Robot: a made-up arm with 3 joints. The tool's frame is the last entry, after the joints. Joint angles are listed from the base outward.
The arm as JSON. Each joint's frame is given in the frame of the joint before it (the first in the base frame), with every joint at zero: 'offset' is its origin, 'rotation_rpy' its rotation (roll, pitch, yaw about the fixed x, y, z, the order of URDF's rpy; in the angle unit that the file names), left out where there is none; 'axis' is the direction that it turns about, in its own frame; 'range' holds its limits. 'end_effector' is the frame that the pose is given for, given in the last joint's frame.
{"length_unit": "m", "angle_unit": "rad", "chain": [
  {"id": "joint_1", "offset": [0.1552, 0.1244, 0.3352], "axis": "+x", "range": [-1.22, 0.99]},
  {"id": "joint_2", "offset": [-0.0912, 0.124, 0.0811], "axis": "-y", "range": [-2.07, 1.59]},
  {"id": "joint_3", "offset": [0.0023, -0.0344, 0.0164], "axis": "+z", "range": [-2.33, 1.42]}
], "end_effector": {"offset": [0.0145, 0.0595, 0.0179], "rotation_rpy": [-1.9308, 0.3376, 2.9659]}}
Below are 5 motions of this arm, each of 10 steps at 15 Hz.
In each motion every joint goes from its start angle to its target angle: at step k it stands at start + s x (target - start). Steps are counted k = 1, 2, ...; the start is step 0. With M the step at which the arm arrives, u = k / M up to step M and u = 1 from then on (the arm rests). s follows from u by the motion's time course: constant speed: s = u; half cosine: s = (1 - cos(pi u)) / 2; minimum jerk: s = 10 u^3 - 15 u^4 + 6 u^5.
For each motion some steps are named. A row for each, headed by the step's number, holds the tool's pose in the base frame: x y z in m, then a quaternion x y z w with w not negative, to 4 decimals.
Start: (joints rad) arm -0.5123 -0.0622 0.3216
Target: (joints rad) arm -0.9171 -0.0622 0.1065
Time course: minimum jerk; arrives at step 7
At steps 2, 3, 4, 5, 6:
2: 0.0653 0.3136 0.3508 -0.0103 0.6306 -0.7618 0.1478
3: 0.0682 0.3142 0.3335 0.0057 0.5924 -0.7932 0.1409
4: 0.0717 0.3127 0.3131 0.0254 0.5447 -0.8273 0.1350
5: 0.0746 0.3097 0.2963 0.0424 0.5026 -0.8533 0.1318
6: 0.0762 0.3073 0.2873 0.0518 0.4791 -0.8664 0.1309

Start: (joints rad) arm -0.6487 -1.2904 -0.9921
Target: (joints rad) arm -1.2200 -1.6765 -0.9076
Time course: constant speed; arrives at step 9
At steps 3, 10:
3: 0.1069 0.2195 0.2705 -0.2584 -0.0199 0.8325 0.4896
10: 0.0920 0.1823 0.2342 -0.2779 0.1747 0.7816 0.5305

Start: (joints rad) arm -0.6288 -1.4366 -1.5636
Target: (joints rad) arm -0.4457 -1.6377 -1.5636
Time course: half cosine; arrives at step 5
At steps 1, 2, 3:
1: 0.1052 0.1998 0.3111 -0.3546 0.1365 0.7980 0.4677
2: 0.1022 0.1997 0.3129 -0.3251 0.1329 0.8016 0.4839
3: 0.0985 0.1998 0.3152 -0.2877 0.1282 0.8056 0.5018

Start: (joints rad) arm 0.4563 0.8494 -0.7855
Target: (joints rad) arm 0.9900 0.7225 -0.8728
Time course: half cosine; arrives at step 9
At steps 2, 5, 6, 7, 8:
2: 0.0755 0.1576 0.5209 -0.6658 -0.7320 0.1419 0.0270
5: 0.0801 0.1088 0.5219 -0.6458 -0.7477 0.0599 0.1424
6: 0.0818 0.0922 0.5192 -0.6344 -0.7507 0.0312 0.1814
7: 0.0831 0.0789 0.5159 -0.6236 -0.7523 0.0077 0.2126
8: 0.0839 0.0704 0.5132 -0.6157 -0.7528 -0.0076 0.2327

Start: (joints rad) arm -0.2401 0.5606 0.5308
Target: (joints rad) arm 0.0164 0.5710 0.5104
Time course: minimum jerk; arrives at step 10
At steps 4, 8, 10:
4: 0.0330 0.2870 0.4126 0.0664 0.6743 -0.5758 0.4576
8: 0.0335 0.2728 0.4377 0.1099 0.7179 -0.5197 0.4499
10: 0.0336 0.2713 0.4400 0.1139 0.7218 -0.5143 0.4490

